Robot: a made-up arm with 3 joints. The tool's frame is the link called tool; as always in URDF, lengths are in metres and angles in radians. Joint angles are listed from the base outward.
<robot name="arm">
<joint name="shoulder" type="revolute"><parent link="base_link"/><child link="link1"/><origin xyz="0.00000 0.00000 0.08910" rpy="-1.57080 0.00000 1.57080"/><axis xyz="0 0 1"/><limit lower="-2.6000" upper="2.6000"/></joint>
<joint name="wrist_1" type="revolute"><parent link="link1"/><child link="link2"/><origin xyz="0.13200 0.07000 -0.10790" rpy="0.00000 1.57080 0.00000"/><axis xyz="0 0 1"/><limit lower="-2.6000" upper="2.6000"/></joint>
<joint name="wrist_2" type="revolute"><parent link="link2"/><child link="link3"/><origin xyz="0.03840 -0.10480 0.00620" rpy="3.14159 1.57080 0.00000"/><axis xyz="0 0 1"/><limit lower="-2.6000" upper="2.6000"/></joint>
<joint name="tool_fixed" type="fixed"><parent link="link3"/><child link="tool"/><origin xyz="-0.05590 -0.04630 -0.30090" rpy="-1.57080 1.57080 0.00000"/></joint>
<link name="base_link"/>
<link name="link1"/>
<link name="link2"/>
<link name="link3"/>
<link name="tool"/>
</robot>
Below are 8 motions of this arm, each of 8 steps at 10 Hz.
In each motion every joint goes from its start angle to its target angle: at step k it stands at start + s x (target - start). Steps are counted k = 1, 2, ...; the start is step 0. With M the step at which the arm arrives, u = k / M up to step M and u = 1 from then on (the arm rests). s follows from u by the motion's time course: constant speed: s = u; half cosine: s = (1 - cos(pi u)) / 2; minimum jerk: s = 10 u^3 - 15 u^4 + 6 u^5.
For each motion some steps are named. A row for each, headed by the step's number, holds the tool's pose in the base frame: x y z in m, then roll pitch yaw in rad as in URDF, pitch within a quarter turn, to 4 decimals.
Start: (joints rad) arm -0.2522 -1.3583 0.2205
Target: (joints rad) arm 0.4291 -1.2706 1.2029
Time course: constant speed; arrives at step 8
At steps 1, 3, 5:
1: 0.1418 0.1279 0.3847 0.3071 -1.2926 -0.6316
3: 0.1561 0.1598 0.3563 -0.6024 -1.3254 0.0131
5: 0.1664 0.1852 0.3265 -1.4206 -1.2532 0.5627

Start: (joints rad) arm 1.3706 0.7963 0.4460
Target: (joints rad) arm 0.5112 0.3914 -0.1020
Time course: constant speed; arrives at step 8
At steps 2, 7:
2: 0.3965 -0.1607 -0.1755 -1.5535 0.2612 -0.6518
7: 0.4404 0.0663 -0.1551 -0.6336 0.3560 -0.2678

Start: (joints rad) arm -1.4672 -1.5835 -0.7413
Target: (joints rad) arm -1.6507 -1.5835 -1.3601
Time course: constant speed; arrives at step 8
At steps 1, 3, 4, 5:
1: -0.0104 -0.2500 0.3202 2.3905 -0.0807 -1.5835
3: -0.0214 -0.2603 0.3062 2.5446 -0.0348 -1.5835
4: -0.0267 -0.2652 0.2984 2.6216 -0.0118 -1.5835
5: -0.0319 -0.2698 0.2901 2.6987 0.0111 -1.5835

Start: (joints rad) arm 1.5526 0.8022 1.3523
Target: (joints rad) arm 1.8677 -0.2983 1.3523
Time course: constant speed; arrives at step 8
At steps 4, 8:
4: 0.4465 -0.1291 0.0011 -3.0581 -0.0346 -0.2496
8: 0.4204 0.0344 -0.0313 3.0756 0.0861 0.2860

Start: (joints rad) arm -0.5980 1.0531 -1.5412
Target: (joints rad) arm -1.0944 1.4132 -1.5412
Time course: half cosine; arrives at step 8
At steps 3, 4, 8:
3: 0.3884 0.3535 -0.0167 2.7114 0.7359 1.0080
4: 0.3706 0.3760 0.0049 2.8267 0.6757 1.1323
8: 0.3185 0.4231 0.0802 3.0312 0.4700 1.3938

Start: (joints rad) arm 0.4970 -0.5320 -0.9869
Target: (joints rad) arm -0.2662 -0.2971 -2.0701
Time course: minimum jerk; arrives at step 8
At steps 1, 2, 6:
1: 0.3369 0.2816 0.1790 0.4567 -0.4622 0.2655
2: 0.3395 0.2731 0.1994 0.6288 -0.4604 0.2221
6: 0.3748 0.1195 0.3177 2.1550 -0.3156 -0.0619

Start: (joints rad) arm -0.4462 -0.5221 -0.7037
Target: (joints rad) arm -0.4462 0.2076 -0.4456
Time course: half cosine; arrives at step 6
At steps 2, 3, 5, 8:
2: 0.3942 0.1304 0.3047 1.1087 -0.3053 -0.1513
3: 0.4279 0.1559 0.2505 1.0257 -0.1417 -0.0683
5: 0.4569 0.2041 0.1464 0.9140 0.1431 0.0690
8: 0.4579 0.2118 0.1298 0.9003 0.1870 0.0906

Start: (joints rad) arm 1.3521 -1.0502 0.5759
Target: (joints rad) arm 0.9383 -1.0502 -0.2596
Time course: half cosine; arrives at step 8
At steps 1, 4, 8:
1: 0.2452 0.2734 -0.0122 -1.9967 -0.2029 1.0381
4: 0.2331 0.3040 0.0225 -1.5072 -0.3663 1.0090
8: 0.2121 0.3315 0.0790 -0.9616 -0.5385 0.9528

